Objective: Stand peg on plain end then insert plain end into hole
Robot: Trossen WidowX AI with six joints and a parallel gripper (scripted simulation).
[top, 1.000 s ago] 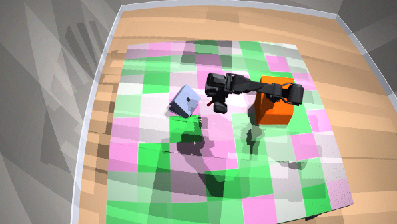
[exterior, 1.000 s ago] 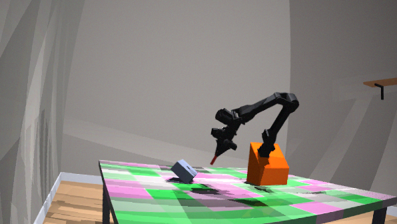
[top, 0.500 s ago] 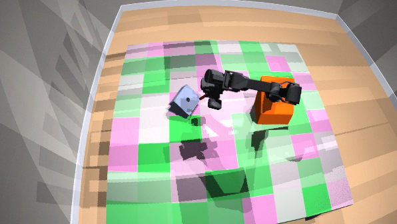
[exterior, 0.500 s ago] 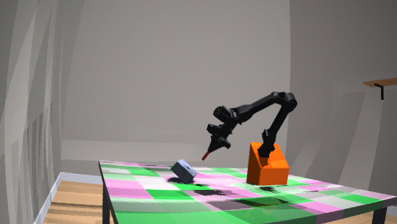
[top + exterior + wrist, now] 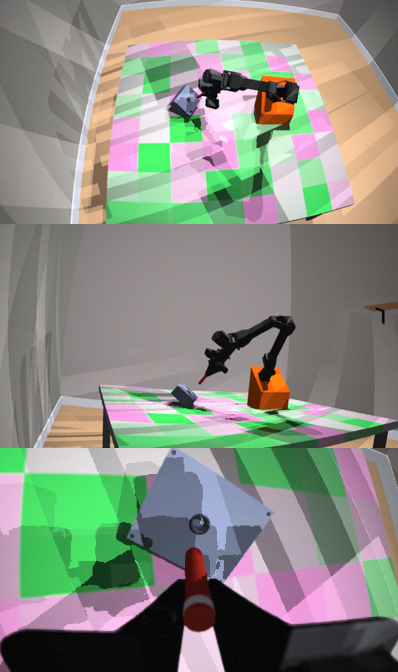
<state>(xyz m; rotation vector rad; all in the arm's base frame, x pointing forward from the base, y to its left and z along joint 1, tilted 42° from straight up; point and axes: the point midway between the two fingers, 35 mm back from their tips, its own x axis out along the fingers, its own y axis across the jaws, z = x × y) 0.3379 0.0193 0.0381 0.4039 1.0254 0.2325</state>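
My gripper tip is 11 cm above the grey-blue sloped panel, 8 cm short of it and 4 cm to the left of it. The rest, counted from my gripper tip: red peg right at my gripper tip.
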